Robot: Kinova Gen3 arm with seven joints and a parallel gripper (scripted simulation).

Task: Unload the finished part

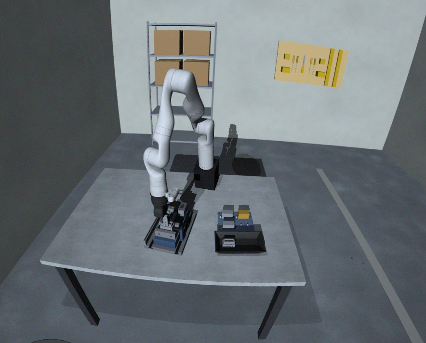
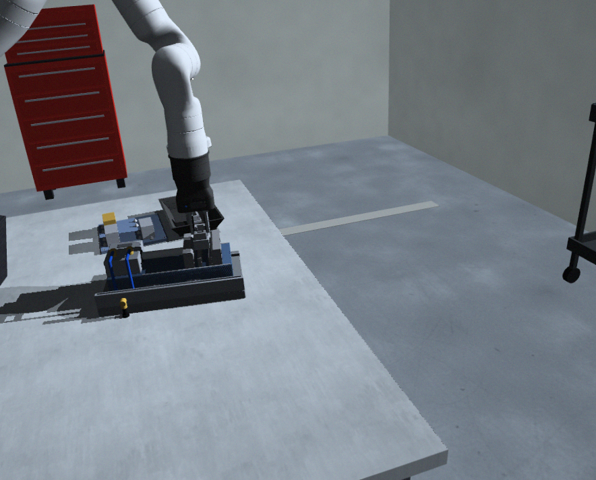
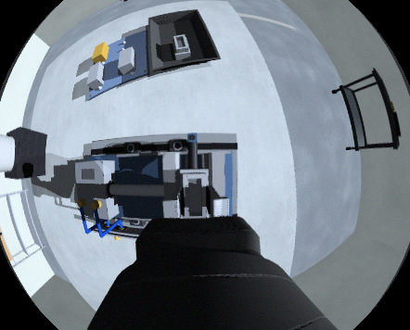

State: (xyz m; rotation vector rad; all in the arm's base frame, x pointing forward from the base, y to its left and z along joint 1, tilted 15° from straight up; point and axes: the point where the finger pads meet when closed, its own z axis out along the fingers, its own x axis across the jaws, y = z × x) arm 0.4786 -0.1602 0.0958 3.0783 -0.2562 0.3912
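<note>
Right now my hand is 7 cm past the vise, 1 cm to the right of it and 10 cm above it. Also, from my hand: blue fixture plate 15 cm behind, 34 cm to the left, 13 cm below; yellow block 20 cm behind, 39 cm to the left, 11 cm below.
</note>
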